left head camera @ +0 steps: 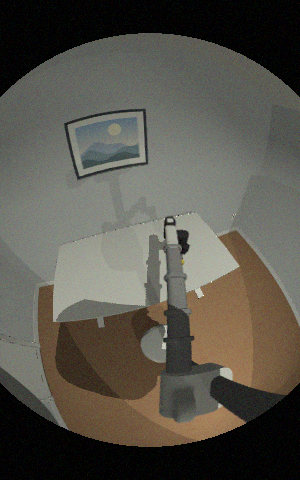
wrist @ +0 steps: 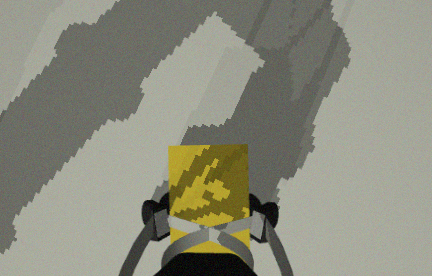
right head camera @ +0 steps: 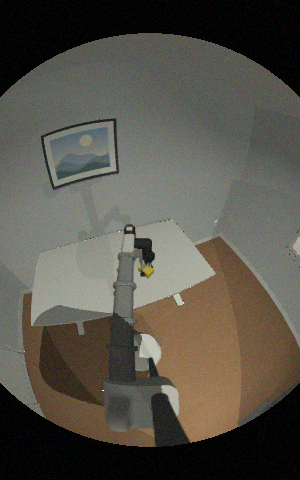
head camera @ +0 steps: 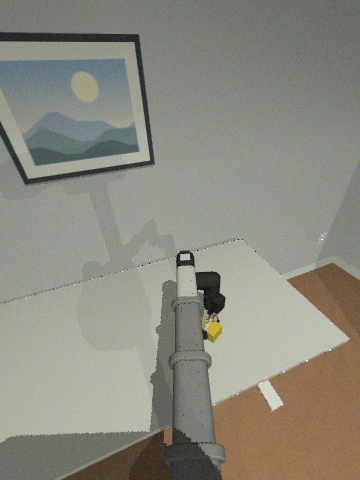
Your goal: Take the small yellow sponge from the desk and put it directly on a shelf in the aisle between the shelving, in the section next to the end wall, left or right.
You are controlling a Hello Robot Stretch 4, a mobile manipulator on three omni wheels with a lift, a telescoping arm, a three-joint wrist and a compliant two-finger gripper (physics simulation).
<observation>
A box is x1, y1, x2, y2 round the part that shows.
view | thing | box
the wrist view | my gripper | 118, 192, 293, 275
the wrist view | small yellow sponge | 168, 144, 249, 263
</observation>
